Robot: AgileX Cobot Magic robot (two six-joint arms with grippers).
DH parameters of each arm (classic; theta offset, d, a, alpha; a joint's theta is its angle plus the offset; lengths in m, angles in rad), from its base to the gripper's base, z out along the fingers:
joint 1: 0 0.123 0 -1.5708
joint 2: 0.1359 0 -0.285 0
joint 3: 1.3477 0 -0.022 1.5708
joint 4: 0 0.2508 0 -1.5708
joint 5: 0 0 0.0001 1.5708
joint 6: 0 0.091 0 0
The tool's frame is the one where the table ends.
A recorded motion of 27 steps. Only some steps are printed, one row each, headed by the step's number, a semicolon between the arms.
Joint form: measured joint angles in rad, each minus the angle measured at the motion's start. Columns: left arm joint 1, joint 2, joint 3, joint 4, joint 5, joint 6; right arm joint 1, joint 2, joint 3, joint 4, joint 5, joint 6.
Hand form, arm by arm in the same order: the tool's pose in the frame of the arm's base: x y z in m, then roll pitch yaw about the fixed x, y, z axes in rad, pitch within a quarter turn. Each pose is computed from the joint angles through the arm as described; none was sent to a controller.
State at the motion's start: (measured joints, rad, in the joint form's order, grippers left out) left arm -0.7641 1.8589 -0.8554 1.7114 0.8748 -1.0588; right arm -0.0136 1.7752 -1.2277 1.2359 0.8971 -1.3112
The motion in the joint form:
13: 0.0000 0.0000 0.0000 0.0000 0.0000 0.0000; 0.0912 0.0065 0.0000 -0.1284 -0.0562 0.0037
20: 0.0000 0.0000 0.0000 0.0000 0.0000 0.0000; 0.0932 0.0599 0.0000 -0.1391 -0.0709 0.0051
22: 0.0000 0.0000 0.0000 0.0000 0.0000 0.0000; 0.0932 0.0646 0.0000 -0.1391 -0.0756 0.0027
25: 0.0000 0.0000 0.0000 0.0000 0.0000 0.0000; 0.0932 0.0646 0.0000 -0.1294 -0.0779 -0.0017
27: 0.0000 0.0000 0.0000 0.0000 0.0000 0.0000; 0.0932 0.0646 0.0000 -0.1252 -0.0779 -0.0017
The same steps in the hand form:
13: 0.2866 -0.1788 0.1569 2.0402 0.2018 1.9195; 0.3654 0.0893 0.2434 2.7105 0.8531 -2.6305
20: 0.2866 -0.1788 0.1569 2.0402 0.2018 1.9195; 0.3719 0.0895 0.2228 2.7016 0.8035 -2.6424
22: 0.2866 -0.1788 0.1569 2.0402 0.2018 1.9195; 0.3727 0.0893 0.2209 2.7051 0.8013 -2.6420
25: 0.2866 -0.1788 0.1569 2.0402 0.2018 1.9195; 0.3732 0.0895 0.2214 2.7001 0.8071 -2.6495
27: 0.2866 -0.1788 0.1569 2.0402 0.2018 1.9195; 0.3733 0.0896 0.2216 2.6953 0.8085 -2.6551

